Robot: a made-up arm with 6 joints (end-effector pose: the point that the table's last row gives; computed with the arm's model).
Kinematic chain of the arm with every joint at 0, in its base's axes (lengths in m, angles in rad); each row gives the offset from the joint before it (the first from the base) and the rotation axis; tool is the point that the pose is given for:
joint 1: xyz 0 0 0.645 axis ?
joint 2: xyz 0.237 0 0 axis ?
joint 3: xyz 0 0 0.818 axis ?
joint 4: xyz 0 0 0.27 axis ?
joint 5: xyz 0.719 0 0 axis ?
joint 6: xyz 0.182 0 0 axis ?
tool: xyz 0 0 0
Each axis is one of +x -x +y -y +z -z.
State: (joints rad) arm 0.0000 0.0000 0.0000 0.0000 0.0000 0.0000
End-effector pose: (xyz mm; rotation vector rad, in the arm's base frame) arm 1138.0 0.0 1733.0 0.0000 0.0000 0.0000
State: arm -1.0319 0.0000 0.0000 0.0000 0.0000 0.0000
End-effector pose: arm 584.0 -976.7 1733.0 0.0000 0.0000 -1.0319
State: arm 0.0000 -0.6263 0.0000 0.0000 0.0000 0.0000
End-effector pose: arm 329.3 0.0 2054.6 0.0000 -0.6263 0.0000
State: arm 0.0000 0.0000 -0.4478 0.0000 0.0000 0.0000
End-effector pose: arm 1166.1 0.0 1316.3 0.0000 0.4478 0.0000
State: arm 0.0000 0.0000 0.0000 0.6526 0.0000 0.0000
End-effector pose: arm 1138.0 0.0 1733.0 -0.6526 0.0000 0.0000
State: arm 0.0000 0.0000 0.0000 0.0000 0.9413 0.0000
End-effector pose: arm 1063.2 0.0 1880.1 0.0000 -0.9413 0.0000
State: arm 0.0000 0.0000 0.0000 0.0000 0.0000 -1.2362
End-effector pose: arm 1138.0 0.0 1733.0 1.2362 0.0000 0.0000
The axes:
joint 1: +z
joint 2: +y
joint 3: -y
joint 4: -x
joint 5: -y
joint 6: -x

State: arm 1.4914 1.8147 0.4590 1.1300 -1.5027 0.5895
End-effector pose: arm 272.8 1357.6 -226.0 2.7039 -0.6423 -0.3494
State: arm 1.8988 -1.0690 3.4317 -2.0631 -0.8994 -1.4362
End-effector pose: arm -14.1 -348.3 153.9 0.7501 1.6815 -1.8979
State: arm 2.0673 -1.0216 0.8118 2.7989 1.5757 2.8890
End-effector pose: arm 299.8 -681.8 1739.9 0.3672 0.0859 2.4190
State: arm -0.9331 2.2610 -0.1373 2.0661 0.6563 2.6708
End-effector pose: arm 304.3 -246.5 -619.9 -1.6703 -1.3697 1.3308
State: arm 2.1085 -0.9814 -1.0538 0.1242 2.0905 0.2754
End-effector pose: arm -126.8 174.5 1479.9 1.8045 -1.3341 1.1188
